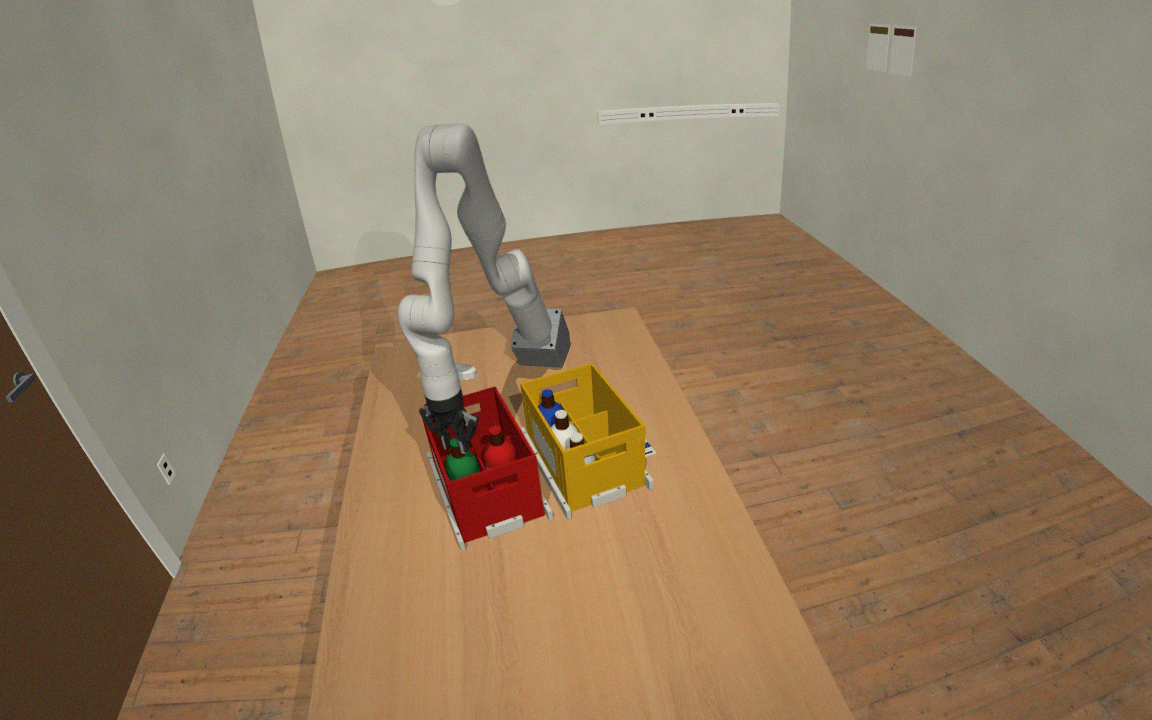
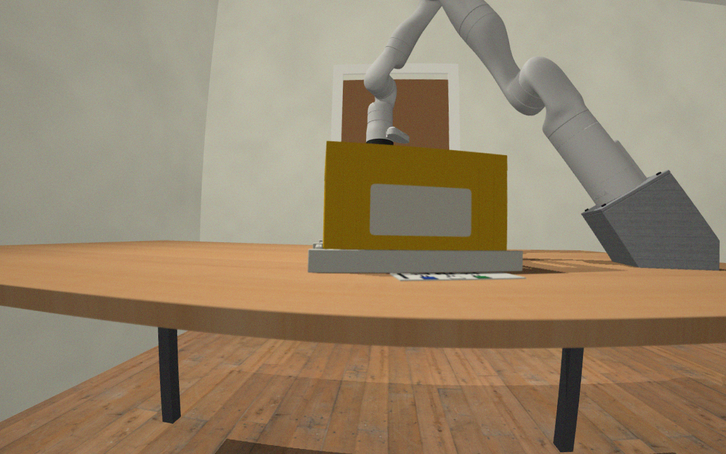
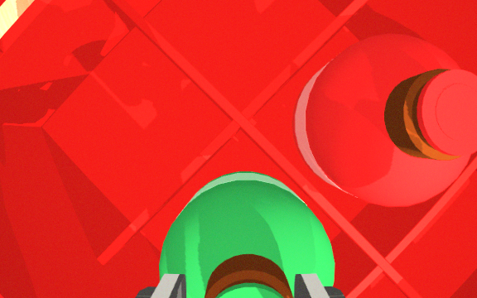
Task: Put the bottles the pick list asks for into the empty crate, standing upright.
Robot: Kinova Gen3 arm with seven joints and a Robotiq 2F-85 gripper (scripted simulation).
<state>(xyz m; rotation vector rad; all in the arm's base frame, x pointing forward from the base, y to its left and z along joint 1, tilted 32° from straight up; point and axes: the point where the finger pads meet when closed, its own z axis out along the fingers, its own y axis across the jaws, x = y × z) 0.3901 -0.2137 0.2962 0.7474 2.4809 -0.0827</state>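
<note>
My gripper is now 7 cm above the green bottle. The rest, counted from my hand: red bottle: 9 cm to the left, 7 cm below, 1 cm behind; then red crate: 7 cm below, 4 cm to the left, 1 cm behind; then blue bottle: 23 cm to the left, 10 cm behind, 7 cm below.
</note>
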